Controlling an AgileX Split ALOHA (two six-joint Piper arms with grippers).
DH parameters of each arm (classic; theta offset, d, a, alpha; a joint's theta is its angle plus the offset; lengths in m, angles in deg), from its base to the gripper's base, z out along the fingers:
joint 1: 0 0.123 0 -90
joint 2: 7.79 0 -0.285 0
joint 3: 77.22 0 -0.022 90
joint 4: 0 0.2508 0 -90
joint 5: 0 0 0.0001 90
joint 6: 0 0.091 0 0
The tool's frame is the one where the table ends.
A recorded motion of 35 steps. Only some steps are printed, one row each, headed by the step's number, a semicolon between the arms.
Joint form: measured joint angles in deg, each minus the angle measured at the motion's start. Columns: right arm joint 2, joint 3, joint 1, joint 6, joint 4, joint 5; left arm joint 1, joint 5, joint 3, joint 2, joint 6, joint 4.
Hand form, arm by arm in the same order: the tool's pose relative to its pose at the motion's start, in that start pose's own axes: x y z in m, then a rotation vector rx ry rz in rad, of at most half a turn. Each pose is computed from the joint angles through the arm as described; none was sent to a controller.
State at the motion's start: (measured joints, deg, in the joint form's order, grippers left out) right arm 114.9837 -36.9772 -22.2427 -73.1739 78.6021 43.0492; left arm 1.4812 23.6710 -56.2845 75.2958 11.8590 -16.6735
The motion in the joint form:
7: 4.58 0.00 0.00 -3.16 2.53 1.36; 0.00 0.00 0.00 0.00 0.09 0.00
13: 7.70 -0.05 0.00 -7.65 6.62 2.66; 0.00 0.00 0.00 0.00 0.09 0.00
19: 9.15 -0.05 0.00 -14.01 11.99 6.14; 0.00 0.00 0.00 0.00 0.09 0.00
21: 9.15 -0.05 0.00 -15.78 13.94 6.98; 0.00 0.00 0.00 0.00 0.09 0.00
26: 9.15 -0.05 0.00 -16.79 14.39 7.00; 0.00 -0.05 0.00 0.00 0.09 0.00
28: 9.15 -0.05 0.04 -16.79 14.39 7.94; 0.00 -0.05 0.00 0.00 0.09 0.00
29: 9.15 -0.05 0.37 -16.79 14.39 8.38; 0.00 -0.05 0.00 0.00 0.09 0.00
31: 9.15 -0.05 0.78 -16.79 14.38 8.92; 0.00 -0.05 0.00 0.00 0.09 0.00
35: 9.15 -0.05 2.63 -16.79 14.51 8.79; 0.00 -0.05 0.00 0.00 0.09 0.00
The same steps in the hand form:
7: 0.0054 -0.0105 0.0145 -0.0295 0.0354 0.0312; 0.0000 0.0000 0.0000 0.0000 0.0000 0.0016
13: 0.0069 -0.0166 0.0243 -0.0602 0.0281 0.0415; 0.0000 0.0000 0.0000 0.0000 0.0000 0.0016
19: 0.0039 -0.0148 0.0283 -0.1263 -0.0194 0.0149; 0.0000 0.0000 0.0000 0.0000 0.0000 0.0016
21: 0.0016 -0.0135 0.0280 -0.1416 -0.0454 0.0075; 0.0000 0.0000 0.0000 0.0000 0.0000 0.0016
26: 0.0011 -0.0134 0.0280 -0.1417 -0.0523 -0.0046; -0.0001 0.0000 0.0000 -0.0002 -0.0009 0.0016
28: 0.0011 -0.0118 0.0279 -0.1582 -0.0518 -0.0055; -0.0001 0.0000 0.0000 -0.0002 -0.0009 0.0016
29: 0.0016 -0.0100 0.0287 -0.1665 -0.0476 -0.0096; -0.0001 0.0000 0.0000 -0.0002 -0.0009 0.0016
31: 0.0022 -0.0078 0.0298 -0.1768 -0.0422 -0.0148; -0.0001 0.0000 0.0000 -0.0002 -0.0009 0.0016
35: 0.0047 -0.0017 0.0351 -0.1783 -0.0203 -0.0350; -0.0001 0.0000 0.0000 -0.0002 -0.0009 0.0016

